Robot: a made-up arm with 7 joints. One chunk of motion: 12 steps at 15 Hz.
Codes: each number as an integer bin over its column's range. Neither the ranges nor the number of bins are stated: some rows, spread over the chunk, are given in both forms.
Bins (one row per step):
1: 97 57 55 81 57 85
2: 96 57 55 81 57 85
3: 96 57 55 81 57 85
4: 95 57 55 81 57 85
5: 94 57 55 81 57 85
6: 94 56 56 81 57 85
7: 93 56 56 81 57 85
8: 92 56 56 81 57 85
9: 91 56 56 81 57 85
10: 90 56 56 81 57 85
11: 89 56 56 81 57 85
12: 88 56 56 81 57 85
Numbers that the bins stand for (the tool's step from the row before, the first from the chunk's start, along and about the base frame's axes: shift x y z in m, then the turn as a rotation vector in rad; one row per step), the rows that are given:
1: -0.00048 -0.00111 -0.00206 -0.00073 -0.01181 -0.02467
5: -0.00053 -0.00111 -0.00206 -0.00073 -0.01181 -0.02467
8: -0.00056 -0.00112 -0.00202 -0.00073 -0.01181 -0.02467
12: -0.00062 -0.00112 -0.00202 -0.00073 -0.01181 -0.02467
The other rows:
2: -0.00049 -0.00111 -0.00206 -0.00073 -0.01181 -0.02467
3: -0.00049 -0.00111 -0.00206 -0.00073 -0.01181 -0.02467
4: -0.00051 -0.00111 -0.00206 -0.00073 -0.01181 -0.02467
6: -0.00053 -0.00112 -0.00202 -0.00073 -0.01181 -0.02467
7: -0.00054 -0.00112 -0.00202 -0.00073 -0.01181 -0.02467
9: -0.00057 -0.00112 -0.00202 -0.00073 -0.01181 -0.02467
10: -0.00059 -0.00112 -0.00202 -0.00073 -0.01181 -0.02467
11: -0.00060 -0.00112 -0.00202 -0.00073 -0.01181 -0.02467

